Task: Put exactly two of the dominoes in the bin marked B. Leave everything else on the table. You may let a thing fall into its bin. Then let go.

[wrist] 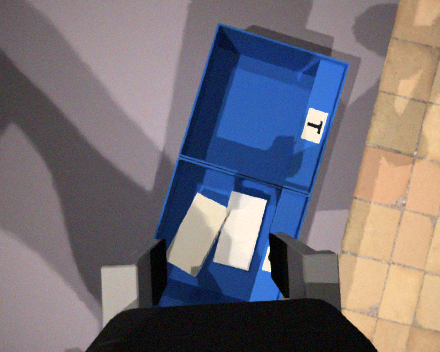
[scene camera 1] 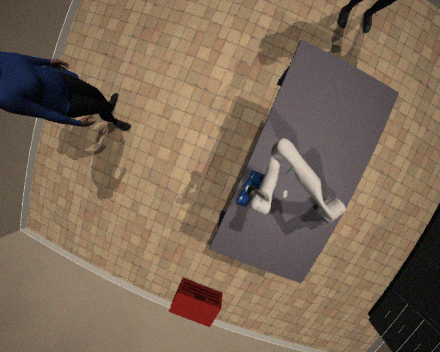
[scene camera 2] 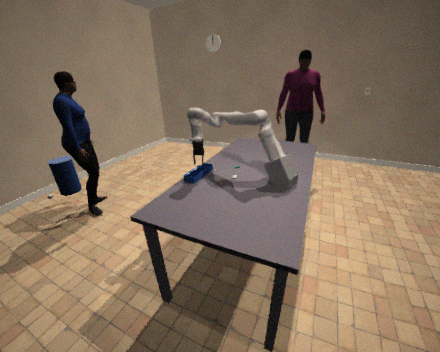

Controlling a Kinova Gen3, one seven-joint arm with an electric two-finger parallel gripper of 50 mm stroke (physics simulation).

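Where they show: gripper, fingertip midpoint: (wrist: 218,258) (scene camera 2: 198,163); arm's base, link origin: (scene camera 2: 276,158).
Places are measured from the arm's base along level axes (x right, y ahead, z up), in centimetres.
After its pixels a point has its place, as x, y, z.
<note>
The blue two-part bin (scene camera 1: 243,199) @(-27.7, 50.0, -15.5) (scene camera 2: 190,177) @(-30.4, 47.8, -12.2) stands at the table's edge. In the wrist view, its compartment marked T (wrist: 265,107) @(-27.6, 50.0, -15.5) holds no domino. In the nearer compartment, a cream domino (wrist: 196,235) @(-17.6, 48.9, -14.3) and a whiter domino (wrist: 242,232) @(-18.9, 51.8, -14.8) lie side by side, no pips showing. The label on this compartment is mostly hidden behind the right finger. My gripper (scene camera 2: 198,162) @(-18.0, 50.2, -7.2) (wrist: 218,258) @(-18.0, 50.2, -7.2) is open and empty, above this compartment. A small white piece (scene camera 1: 285,193) @(-7.7, 26.6, -15.4) (scene camera 2: 234,176) @(-8.3, 26.5, -15.6) lies on the table; it is too small to tell if it is a domino.
A small green thing (scene camera 1: 289,170) @(7.6, 33.8, -15.4) (scene camera 2: 237,167) @(7.5, 33.1, -15.9) and a tiny yellowish thing (scene camera 2: 216,170) @(-5.3, 44.1, -15.9) lie on the grey table (scene camera 1: 340,95) @(73.0, 31.3, -16.2) (scene camera 2: 225,215) @(-49.4, 7.7, -16.3). The arm's base stands at the table's opposite long side. Two people stand on the floor away from the table.
</note>
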